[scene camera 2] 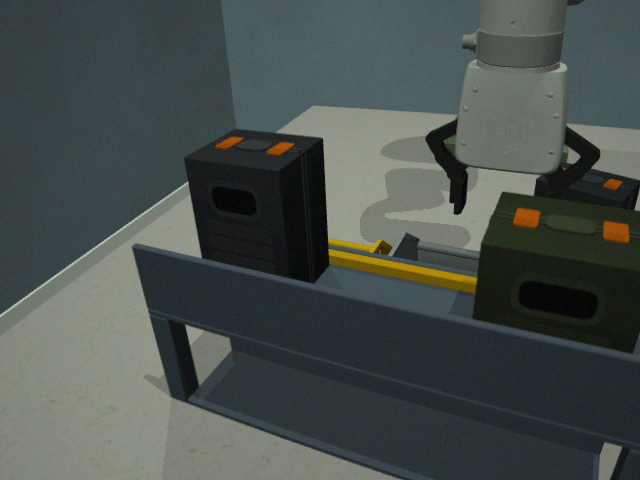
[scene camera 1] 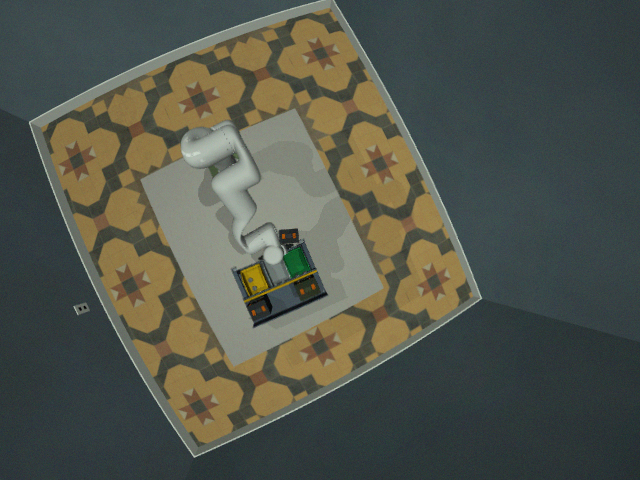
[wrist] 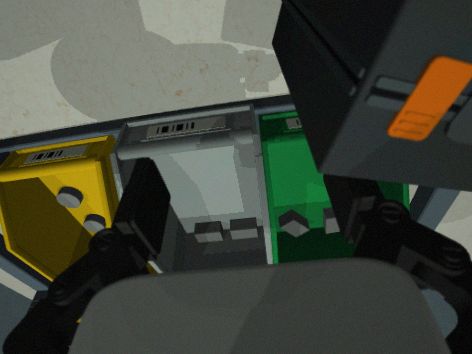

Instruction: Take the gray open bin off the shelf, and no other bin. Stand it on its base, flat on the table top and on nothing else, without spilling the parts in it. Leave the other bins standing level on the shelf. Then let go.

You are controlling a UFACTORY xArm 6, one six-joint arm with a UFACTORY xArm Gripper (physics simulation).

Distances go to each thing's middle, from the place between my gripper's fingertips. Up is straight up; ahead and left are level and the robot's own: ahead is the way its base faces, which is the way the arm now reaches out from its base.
Labels:
Right now my hand is 10 cm short of the gray open bin (scene camera 2: 407,246), 3 cm to the left of it and 4 cm above it. Also, from my hand: green bin (wrist: 292,182) 10 cm ahead, 7 cm to the left, 5 cm below; then yellow bin (wrist: 49,237) 12 cm ahead, 15 cm to the right, 5 cm below; then yellow bar (scene camera 2: 434,277) 17 cm ahead, 3 cm to the right, 1 cm above.

